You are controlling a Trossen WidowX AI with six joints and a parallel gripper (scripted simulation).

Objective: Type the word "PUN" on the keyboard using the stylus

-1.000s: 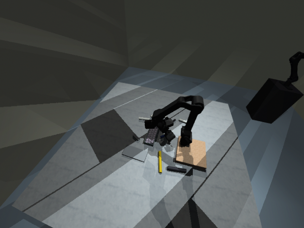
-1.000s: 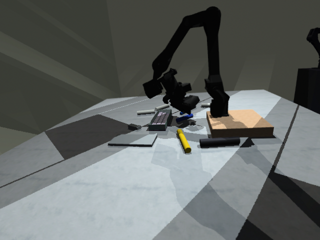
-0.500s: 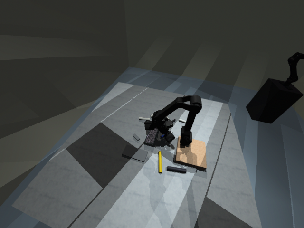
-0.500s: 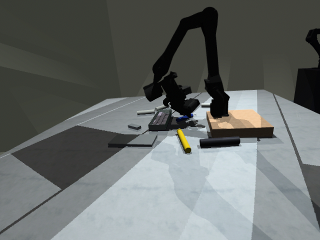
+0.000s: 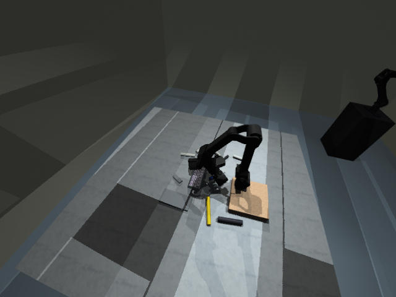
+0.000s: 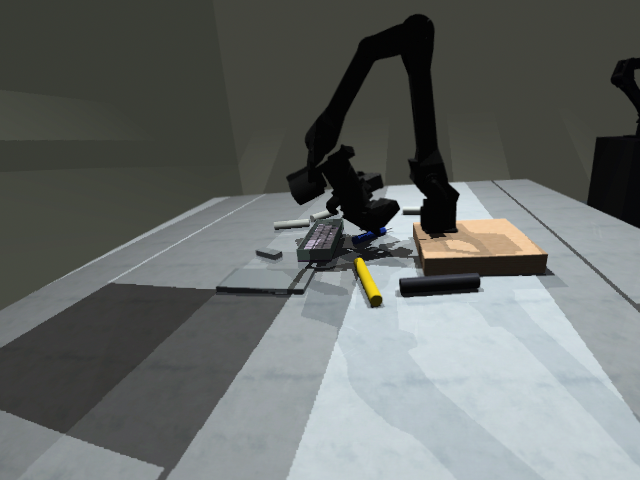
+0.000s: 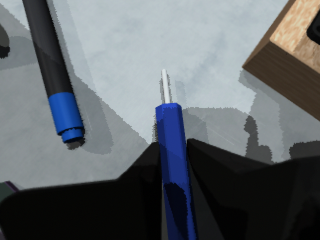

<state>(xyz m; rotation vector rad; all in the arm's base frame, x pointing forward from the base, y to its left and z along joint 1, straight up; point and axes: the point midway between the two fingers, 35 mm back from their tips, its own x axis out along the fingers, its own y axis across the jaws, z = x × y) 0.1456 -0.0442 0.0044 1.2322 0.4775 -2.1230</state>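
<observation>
The blue-capped pen is 10 mm ahead of my gripper tip and 90 mm to the right of it. From my gripper tip the other things lie so: blue stylus: 10 mm behind, 10 mm to the right; yellow cylinder: 10 mm ahead, 230 mm to the left; stylus tip: 30 mm behind, 30 mm to the right.
</observation>
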